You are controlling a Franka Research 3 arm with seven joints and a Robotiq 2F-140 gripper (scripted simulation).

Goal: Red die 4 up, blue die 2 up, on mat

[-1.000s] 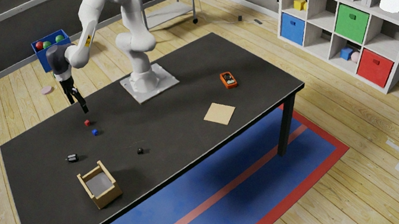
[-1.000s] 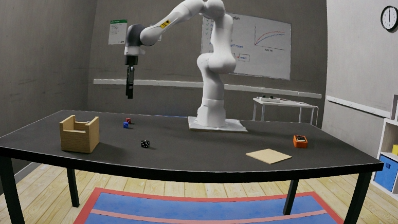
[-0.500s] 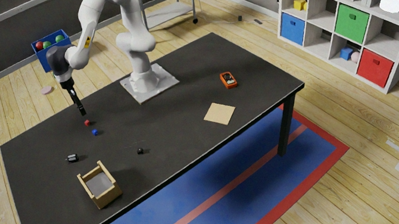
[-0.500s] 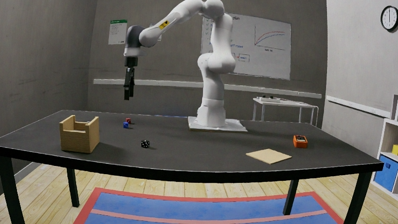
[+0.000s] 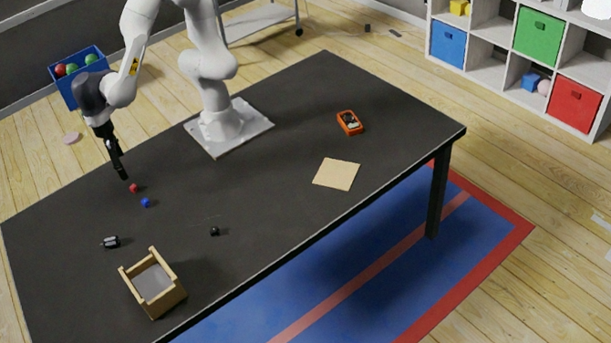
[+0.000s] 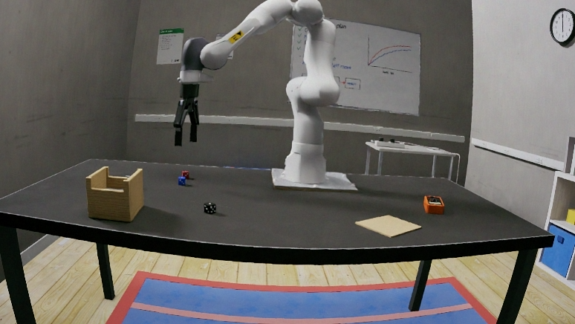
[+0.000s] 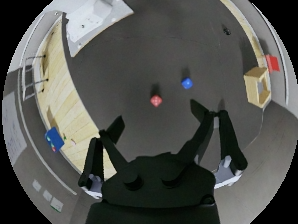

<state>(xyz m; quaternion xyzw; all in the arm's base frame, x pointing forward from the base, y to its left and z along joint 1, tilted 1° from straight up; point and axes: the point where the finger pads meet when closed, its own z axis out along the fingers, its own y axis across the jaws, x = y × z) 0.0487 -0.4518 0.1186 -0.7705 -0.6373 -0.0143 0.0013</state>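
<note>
The red die lies 130 mm below my hand. Round my hand: dark object (200 mm ahead, 180 mm to the right, 120 mm below); then black die (410 mm ahead, 160 mm to the left, 130 mm below); then blue die (130 mm below, 110 mm ahead, 10 mm to the left).
</note>
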